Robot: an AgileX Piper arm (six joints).
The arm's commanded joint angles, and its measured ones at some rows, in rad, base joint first. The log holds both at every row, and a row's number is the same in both.
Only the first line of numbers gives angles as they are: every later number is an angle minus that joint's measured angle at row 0.
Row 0, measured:
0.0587 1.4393 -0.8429 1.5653 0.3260 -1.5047
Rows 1 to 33, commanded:
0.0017 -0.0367 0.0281 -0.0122 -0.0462 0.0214
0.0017 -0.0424 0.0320 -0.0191 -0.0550 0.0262
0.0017 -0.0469 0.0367 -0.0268 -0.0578 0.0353
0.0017 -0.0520 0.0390 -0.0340 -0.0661 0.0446
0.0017 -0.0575 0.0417 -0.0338 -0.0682 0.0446
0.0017 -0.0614 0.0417 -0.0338 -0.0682 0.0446
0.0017 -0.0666 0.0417 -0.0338 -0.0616 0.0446
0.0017 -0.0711 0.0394 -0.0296 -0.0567 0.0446
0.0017 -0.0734 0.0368 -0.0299 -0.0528 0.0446
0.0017 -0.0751 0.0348 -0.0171 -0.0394 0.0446
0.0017 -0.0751 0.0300 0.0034 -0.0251 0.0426
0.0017 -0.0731 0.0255 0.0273 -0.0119 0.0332
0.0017 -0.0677 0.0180 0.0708 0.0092 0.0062
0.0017 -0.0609 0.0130 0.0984 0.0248 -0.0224
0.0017 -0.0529 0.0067 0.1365 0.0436 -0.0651
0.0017 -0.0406 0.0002 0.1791 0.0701 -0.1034
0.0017 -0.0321 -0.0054 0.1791 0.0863 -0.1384
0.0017 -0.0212 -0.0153 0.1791 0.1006 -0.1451
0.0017 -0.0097 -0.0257 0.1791 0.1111 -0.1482
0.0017 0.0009 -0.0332 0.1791 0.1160 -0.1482
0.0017 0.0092 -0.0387 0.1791 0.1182 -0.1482
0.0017 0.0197 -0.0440 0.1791 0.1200 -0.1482
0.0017 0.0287 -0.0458 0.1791 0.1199 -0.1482
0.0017 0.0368 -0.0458 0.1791 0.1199 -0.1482
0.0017 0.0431 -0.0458 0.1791 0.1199 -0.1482
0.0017 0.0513 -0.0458 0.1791 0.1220 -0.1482
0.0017 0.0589 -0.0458 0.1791 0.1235 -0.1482
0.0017 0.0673 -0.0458 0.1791 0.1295 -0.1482
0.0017 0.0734 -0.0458 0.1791 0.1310 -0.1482
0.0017 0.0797 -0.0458 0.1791 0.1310 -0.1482
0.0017 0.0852 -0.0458 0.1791 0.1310 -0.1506
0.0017 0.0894 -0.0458 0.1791 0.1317 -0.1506
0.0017 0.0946 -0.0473 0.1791 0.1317 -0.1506
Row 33, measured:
0.0000 0.0761 -0.0417 0.1746 0.1219 -0.1353
